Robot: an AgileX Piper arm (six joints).
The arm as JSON. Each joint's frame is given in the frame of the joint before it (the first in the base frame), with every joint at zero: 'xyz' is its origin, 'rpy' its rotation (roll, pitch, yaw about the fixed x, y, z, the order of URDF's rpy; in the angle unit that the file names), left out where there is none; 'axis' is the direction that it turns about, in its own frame. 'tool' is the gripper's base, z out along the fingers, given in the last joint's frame.
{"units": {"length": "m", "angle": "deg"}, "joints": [
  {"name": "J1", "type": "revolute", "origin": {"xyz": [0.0, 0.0, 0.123], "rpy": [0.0, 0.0, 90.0]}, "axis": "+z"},
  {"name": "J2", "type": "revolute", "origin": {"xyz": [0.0, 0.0, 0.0], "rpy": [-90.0, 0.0, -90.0]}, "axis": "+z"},
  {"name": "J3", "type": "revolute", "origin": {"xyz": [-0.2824, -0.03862, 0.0], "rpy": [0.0, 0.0, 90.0]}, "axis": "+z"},
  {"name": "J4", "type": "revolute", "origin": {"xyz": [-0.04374, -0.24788, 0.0], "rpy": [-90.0, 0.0, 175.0]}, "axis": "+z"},
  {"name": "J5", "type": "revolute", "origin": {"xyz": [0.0, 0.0, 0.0], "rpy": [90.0, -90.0, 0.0]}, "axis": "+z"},
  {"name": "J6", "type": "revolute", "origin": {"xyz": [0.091, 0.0, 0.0], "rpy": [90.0, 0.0, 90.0]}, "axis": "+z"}
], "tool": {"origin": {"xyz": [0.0, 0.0, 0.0]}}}
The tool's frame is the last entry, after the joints.
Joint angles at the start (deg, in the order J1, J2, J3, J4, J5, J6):
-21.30, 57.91, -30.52, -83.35, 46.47, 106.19
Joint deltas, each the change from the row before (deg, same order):
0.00, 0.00, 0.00, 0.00, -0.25, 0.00
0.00, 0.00, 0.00, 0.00, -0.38, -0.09
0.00, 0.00, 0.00, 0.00, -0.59, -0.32
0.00, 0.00, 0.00, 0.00, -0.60, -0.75
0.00, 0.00, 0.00, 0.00, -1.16, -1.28
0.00, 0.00, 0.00, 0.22, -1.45, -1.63
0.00, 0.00, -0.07, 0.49, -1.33, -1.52
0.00, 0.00, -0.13, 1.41, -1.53, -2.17
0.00, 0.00, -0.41, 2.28, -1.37, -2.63
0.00, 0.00, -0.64, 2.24, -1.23, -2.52
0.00, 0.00, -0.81, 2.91, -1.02, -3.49
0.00, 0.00, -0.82, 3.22, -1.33, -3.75
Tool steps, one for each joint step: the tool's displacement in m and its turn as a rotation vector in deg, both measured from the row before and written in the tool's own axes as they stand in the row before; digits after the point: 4 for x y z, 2 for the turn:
0.0001, 0.0004, 0.0000, -0.24, 0.07, 0.00
0.0002, 0.0006, 0.0000, -0.37, 0.11, -0.09
0.0003, 0.0009, 0.0000, -0.57, 0.16, -0.32
0.0003, 0.0009, 0.0000, -0.58, 0.16, -0.75
0.0005, 0.0018, 0.0000, -1.12, 0.29, -1.28
0.0008, 0.0022, 0.0000, -1.38, 0.47, -1.47
0.0006, 0.0021, -0.0001, -1.26, 0.53, -1.11
0.0011, 0.0023, -0.0001, -1.39, 1.05, -1.01
0.0003, 0.0024, -0.0003, -1.29, 1.27, -0.59
-0.0012, 0.0026, -0.0006, -1.29, 0.96, -0.36
-0.0016, 0.0025, -0.0008, -1.20, 1.11, -0.68
-0.0016, 0.0032, -0.0009, -1.62, 1.14, -0.66

